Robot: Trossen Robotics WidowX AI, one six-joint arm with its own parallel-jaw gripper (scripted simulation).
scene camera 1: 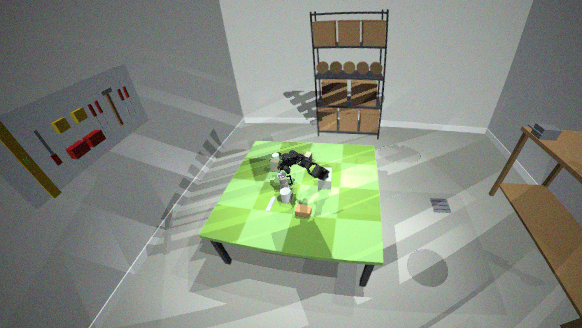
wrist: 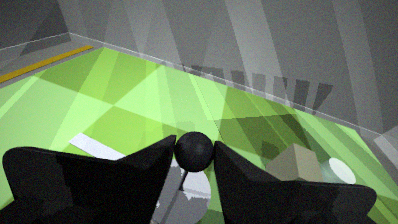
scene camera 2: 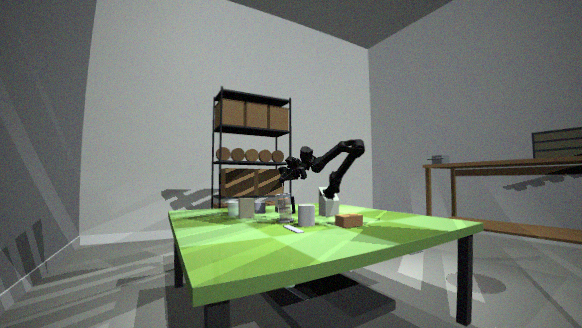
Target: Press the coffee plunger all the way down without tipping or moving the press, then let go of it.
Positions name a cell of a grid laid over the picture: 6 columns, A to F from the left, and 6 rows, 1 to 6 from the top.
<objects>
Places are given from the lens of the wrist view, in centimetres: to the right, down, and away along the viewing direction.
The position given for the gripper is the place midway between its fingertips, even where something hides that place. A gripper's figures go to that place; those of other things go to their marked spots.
gripper (wrist: C4): 0, 2, 10
beige block (wrist: E5): 18, 10, 24
</objects>
